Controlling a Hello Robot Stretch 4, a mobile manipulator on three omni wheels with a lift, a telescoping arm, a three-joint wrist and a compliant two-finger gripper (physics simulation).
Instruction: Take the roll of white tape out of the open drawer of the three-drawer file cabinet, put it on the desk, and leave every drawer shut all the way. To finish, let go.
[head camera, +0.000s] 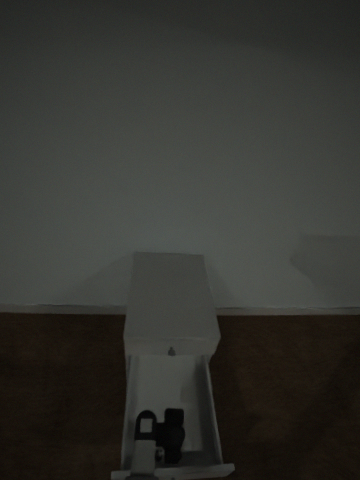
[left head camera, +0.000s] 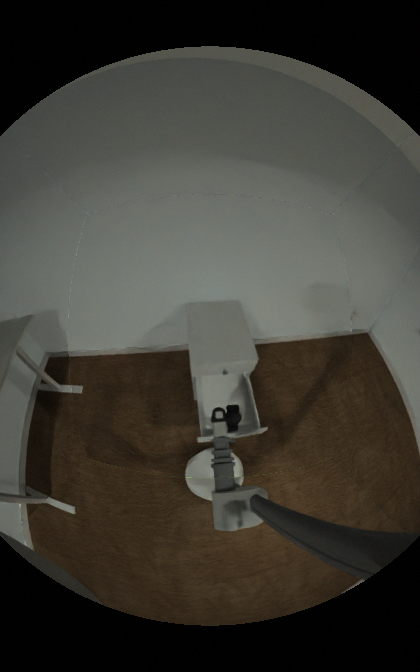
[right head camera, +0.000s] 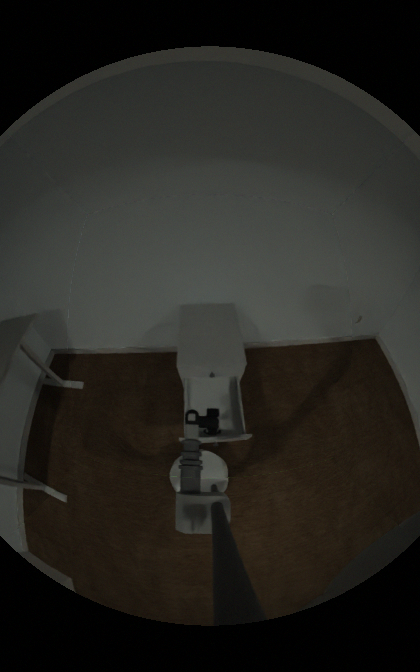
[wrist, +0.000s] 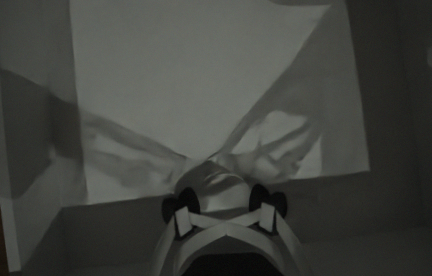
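Note:
The white file cabinet (head camera: 170, 295) (left head camera: 220, 330) (right head camera: 207, 335) stands against the wall. Its top drawer (head camera: 200, 471) (left head camera: 255, 432) (right head camera: 240, 437) (wrist: 175, 65) is pulled far out; the lower drawer fronts are hidden beneath it. The roll of white tape (wrist: 192, 179) is at the bottom middle of the wrist view, low in the drawer. My gripper (wrist: 223, 201) is shut on it, with one dark fingertip at each side. In the head views the dark wrist hides the fingers and the roll. Part of the desk (left head camera: 12, 345) (right head camera: 15, 340) shows at the left edge.
The desk's legs (left head camera: 40, 367) (right head camera: 42, 364) reach the floor at the left. My arm (left head camera: 224, 472) (right head camera: 190, 475) extends over the drawer front, above a round white shape (left head camera: 197, 475) (right head camera: 215, 467) on the brown floor. A wall is close behind the cabinet, and another stands at the right.

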